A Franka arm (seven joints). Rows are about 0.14 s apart.
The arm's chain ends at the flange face. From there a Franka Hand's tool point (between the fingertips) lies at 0.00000 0.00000 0.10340 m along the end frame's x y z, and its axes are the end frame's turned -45 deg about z.
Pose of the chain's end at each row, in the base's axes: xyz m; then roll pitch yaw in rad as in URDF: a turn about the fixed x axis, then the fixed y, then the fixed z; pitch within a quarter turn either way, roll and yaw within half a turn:
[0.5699 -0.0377 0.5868 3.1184 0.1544 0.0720]
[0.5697 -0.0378 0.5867 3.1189 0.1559 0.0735]
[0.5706 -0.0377 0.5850 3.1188 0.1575 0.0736]
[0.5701 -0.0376 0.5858 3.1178 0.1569 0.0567]
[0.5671 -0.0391 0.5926 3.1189 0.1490 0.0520]
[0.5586 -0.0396 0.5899 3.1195 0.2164 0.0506]
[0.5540 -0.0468 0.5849 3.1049 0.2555 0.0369]
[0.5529 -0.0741 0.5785 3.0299 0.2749 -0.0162]
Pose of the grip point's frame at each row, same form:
[0.5542 -0.0412 0.4847 -3.0482 0.1253 0.8651]
[0.5539 -0.0413 0.4846 -3.0468 0.1260 0.8667]
[0.5546 -0.0412 0.4829 -3.0457 0.1272 0.8669]
[0.5541 -0.0410 0.4837 -3.0468 0.1275 0.8500]
[0.5519 -0.0422 0.4904 -3.0517 0.1211 0.8445]
[0.5365 -0.0430 0.4889 -3.0026 0.1679 0.8501]
[0.5280 -0.0516 0.4849 -2.9840 0.2052 0.8433]
[0.5248 -0.0852 0.4796 -3.0208 0.2711 0.8012]

